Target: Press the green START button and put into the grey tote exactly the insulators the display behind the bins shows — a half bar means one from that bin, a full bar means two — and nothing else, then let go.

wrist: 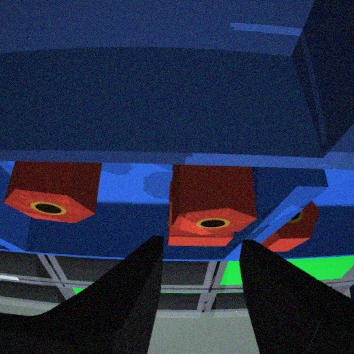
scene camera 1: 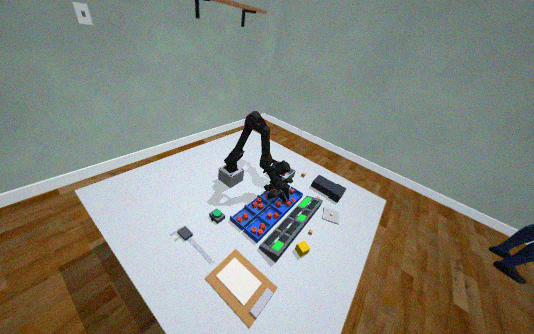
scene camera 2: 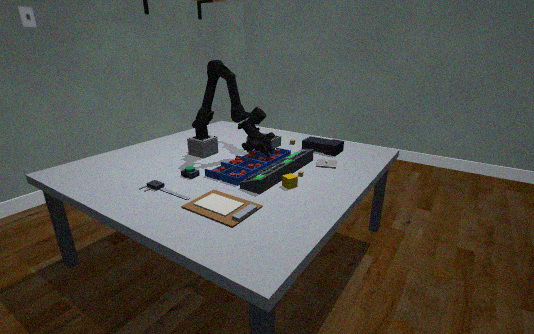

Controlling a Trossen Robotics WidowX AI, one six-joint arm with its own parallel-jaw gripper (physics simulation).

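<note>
My gripper (scene camera 1: 283, 199) (scene camera 2: 267, 153) (wrist: 201, 248) is partly open and empty over the far end of the blue bins (scene camera 1: 258, 238) (scene camera 2: 220, 176) (wrist: 125, 100). In the wrist view, a red insulator (wrist: 212, 220) stands in a bin just beyond the gap between the fingertips. Another insulator (wrist: 48, 200) stands to its left; a third insulator (wrist: 306, 225) lies right, past a divider. The display (scene camera 1: 270, 253) (scene camera 2: 280, 176) shows green bars, three in scene camera 1. The green START button (scene camera 1: 217, 213) (scene camera 2: 189, 169) is left of the bins. The grey tote (scene camera 1: 291, 175) (scene camera 2: 276, 141) is partly hidden behind the arm.
A yellow cube (scene camera 1: 302, 248) (scene camera 2: 289, 181) and a white plate (scene camera 1: 330, 215) (scene camera 2: 326, 163) lie behind the display. A dark box (scene camera 1: 328, 188) (scene camera 2: 322, 146) stands farther right. A clipboard (scene camera 1: 240, 281) (scene camera 2: 218, 203) and a caliper (scene camera 1: 200, 249) lie on the near side. Small wooden blocks (scene camera 1: 303, 174) are scattered.
</note>
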